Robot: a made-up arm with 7 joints.
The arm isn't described. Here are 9 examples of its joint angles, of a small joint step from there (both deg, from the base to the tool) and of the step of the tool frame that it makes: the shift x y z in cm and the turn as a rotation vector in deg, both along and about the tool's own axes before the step.
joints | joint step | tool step
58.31 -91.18 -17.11 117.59 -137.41 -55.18 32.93 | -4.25 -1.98 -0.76 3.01 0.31 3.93 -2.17 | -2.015 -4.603 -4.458 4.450 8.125 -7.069
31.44 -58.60 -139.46 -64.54 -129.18 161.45 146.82 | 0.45 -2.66 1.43 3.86 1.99 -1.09 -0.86 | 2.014 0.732 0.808 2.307 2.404 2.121
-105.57 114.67 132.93 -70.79 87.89 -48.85 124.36 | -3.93 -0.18 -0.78 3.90 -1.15 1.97 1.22 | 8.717 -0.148 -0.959 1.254 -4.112 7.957
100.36 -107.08 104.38 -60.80 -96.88 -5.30 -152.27 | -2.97 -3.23 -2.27 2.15 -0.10 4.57 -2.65 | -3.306 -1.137 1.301 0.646 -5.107 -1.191
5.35 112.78 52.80 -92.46 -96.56 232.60 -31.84 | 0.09 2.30 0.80 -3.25 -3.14 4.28 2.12 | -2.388 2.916 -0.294 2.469 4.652 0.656
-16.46 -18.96 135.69 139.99 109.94 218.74 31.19 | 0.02 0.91 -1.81 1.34 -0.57 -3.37 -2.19 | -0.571 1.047 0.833 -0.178 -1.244 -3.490
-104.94 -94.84 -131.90 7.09 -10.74 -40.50 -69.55 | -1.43 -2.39 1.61 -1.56 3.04 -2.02 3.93 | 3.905 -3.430 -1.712 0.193 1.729 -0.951
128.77 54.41 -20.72 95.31 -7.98 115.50 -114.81 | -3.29 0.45 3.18 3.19 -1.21 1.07 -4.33 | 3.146 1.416 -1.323 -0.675 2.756 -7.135
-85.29 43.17 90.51 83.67 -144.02 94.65 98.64 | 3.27 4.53 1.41 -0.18 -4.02 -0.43 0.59 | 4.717 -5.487 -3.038 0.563 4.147 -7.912
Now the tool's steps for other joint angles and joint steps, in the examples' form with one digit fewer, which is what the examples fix.
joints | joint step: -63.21 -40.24 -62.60 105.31 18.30 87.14 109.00 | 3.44 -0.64 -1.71 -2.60 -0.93 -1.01 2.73
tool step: -4.24 -1.55 -1.94 2.19 -2.56 -0.05
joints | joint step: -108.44 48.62 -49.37 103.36 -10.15 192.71 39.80 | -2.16 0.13 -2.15 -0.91 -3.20 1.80 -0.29
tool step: 2.48 0.88 1.76 5.28 -0.17 -3.47
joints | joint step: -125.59 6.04 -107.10 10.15 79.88 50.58 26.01 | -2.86 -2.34 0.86 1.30 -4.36 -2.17 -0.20
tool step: -2.03 -0.30 1.49 -5.67 -1.66 -5.30
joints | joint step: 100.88 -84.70 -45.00 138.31 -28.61 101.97 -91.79 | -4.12 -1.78 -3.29 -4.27 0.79 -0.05 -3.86
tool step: -4.14 -0.71 2.86 0.80 -2.10 0.23
